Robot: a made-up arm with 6 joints.
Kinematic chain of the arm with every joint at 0, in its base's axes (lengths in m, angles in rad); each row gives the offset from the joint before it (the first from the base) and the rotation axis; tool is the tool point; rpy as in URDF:
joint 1: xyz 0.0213 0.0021 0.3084 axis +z
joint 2: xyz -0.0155 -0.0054 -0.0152 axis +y
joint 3: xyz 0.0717 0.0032 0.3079 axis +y
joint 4: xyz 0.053 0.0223 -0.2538 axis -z
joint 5: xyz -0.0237 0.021 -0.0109 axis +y
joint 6: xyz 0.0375 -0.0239 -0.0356 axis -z
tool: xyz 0.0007 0.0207 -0.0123 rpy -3.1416 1.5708 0
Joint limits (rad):
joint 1: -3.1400..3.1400
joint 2: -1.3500..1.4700
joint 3: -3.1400..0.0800
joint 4: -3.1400..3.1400
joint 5: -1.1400..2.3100
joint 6: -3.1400..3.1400
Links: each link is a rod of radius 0.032 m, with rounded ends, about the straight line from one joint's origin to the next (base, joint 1, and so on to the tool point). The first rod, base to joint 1, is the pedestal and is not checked.
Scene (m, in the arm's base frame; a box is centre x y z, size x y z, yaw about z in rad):
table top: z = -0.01
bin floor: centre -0.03 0.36 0 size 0.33 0.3 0.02 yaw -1.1
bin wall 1: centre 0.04 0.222 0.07 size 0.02 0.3 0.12 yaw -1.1
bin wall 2: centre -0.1 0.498 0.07 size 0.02 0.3 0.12 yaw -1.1
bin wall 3: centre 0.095 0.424 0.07 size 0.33 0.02 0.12 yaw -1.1
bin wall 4: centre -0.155 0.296 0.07 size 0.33 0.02 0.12 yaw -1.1
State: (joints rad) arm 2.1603 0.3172 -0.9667 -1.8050 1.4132 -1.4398
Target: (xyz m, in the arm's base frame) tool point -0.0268 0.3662 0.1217
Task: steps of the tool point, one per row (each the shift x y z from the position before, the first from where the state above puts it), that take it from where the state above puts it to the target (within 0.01 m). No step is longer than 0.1 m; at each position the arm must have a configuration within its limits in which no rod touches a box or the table.
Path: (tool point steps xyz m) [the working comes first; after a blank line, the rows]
Joints at the target: 1.8237 0.9667 -1.0222 -1.8328 1.3535 -1.4421
Straight joint move there: clear.

1: 0.0324 0.0287 -0.0835
2: 0.0432 0.0089 -0.0856
3: 0.0478 -0.0135 -0.0837

